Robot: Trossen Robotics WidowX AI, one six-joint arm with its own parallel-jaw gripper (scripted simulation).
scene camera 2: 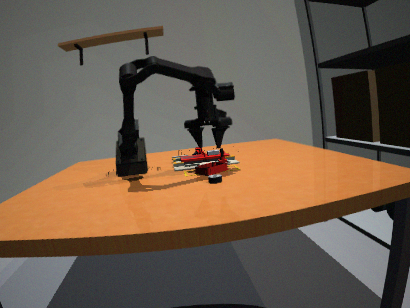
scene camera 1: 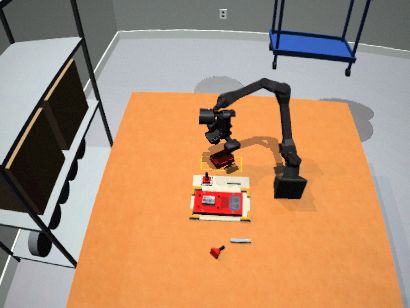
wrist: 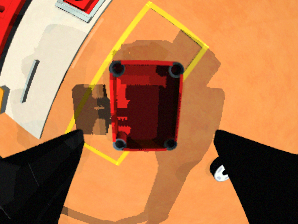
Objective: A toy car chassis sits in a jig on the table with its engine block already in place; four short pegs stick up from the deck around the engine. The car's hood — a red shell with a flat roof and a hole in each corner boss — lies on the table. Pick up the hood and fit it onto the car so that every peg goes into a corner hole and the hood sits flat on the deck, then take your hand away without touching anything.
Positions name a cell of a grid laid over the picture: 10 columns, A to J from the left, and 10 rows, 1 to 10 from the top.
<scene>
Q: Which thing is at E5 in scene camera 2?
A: My gripper.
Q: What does my gripper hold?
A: Nothing.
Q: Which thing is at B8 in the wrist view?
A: My gripper.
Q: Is my gripper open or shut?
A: Open.
</scene>
